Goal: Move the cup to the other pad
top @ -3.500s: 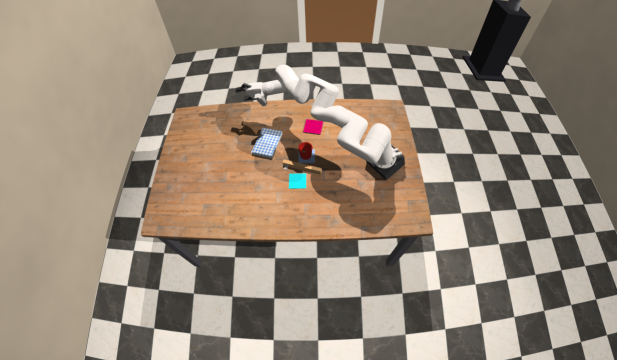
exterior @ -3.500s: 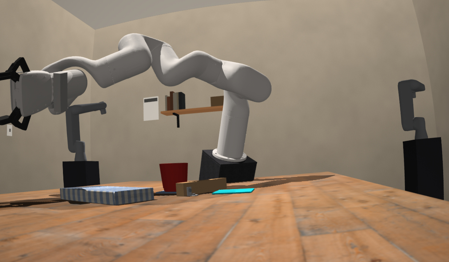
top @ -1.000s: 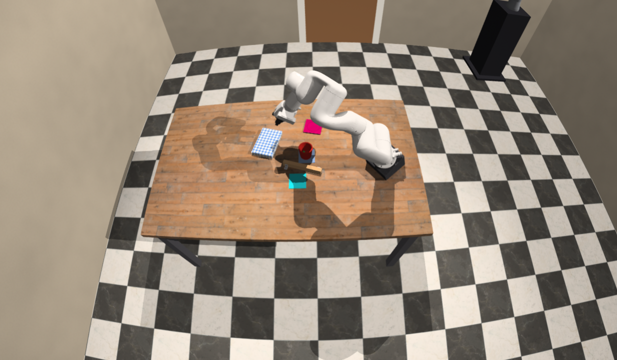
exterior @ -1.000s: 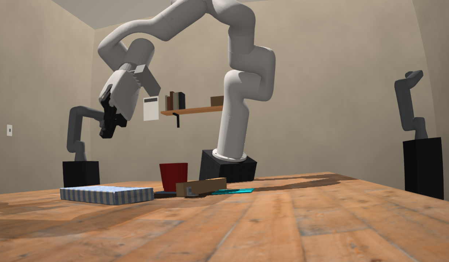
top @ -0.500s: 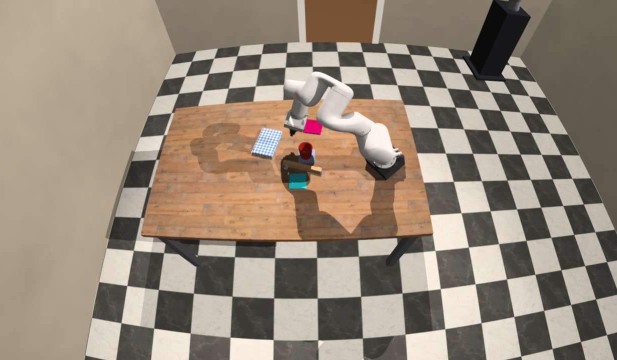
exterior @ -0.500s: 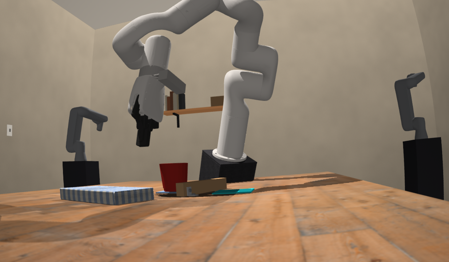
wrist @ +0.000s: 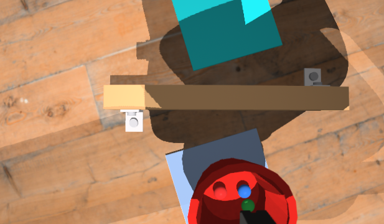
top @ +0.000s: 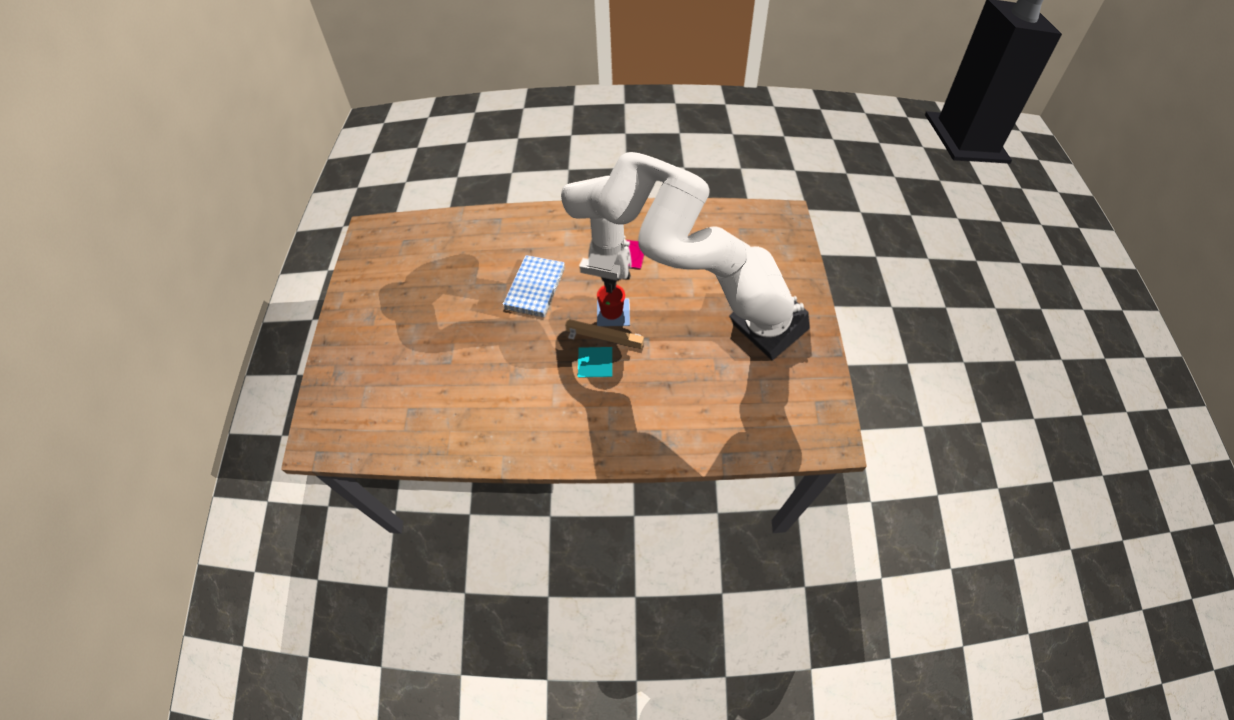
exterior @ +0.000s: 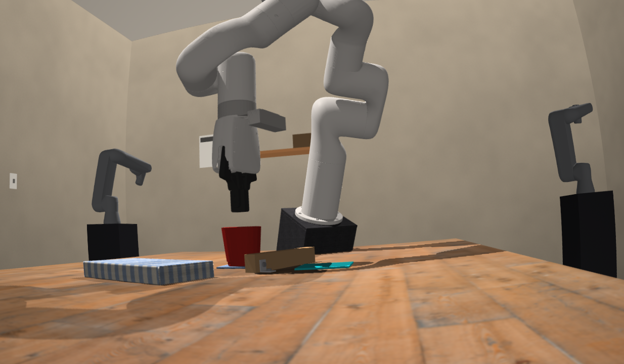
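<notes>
Right now the red cup is 100 mm below my hand. Also, from my hand: red marble 100 mm below, 10 mm to the left, 10 mm behind; blue marble 100 mm below, 10 mm ahead; green marble 100 mm below, 10 mm to the right, 10 mm ahead.
</notes>
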